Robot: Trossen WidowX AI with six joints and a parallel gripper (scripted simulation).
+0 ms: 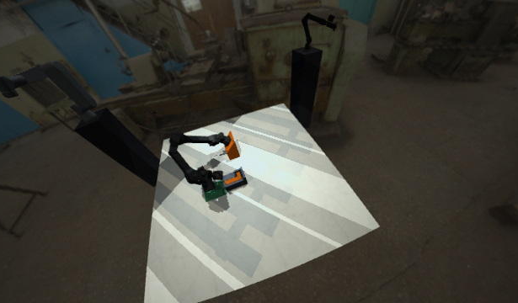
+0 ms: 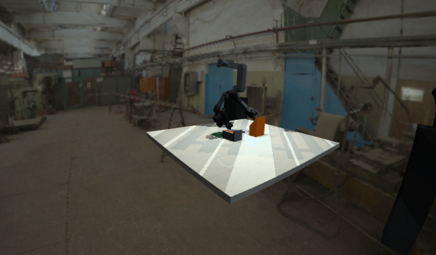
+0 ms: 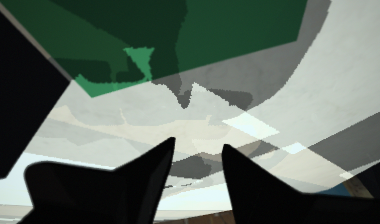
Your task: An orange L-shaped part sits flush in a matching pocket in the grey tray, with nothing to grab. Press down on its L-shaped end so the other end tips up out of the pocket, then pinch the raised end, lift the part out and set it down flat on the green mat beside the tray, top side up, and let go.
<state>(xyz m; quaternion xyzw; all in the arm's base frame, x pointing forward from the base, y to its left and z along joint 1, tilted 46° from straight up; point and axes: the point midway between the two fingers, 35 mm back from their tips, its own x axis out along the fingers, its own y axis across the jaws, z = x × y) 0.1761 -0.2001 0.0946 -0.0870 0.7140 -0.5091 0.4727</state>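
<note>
The orange L-shaped part lies 11 cm ahead of my gripper tip, 15 cm to the left of it and 1 cm above it. Round my gripper tip: green mat: 10 cm ahead, 1 cm to the right, 5 cm below.
</note>
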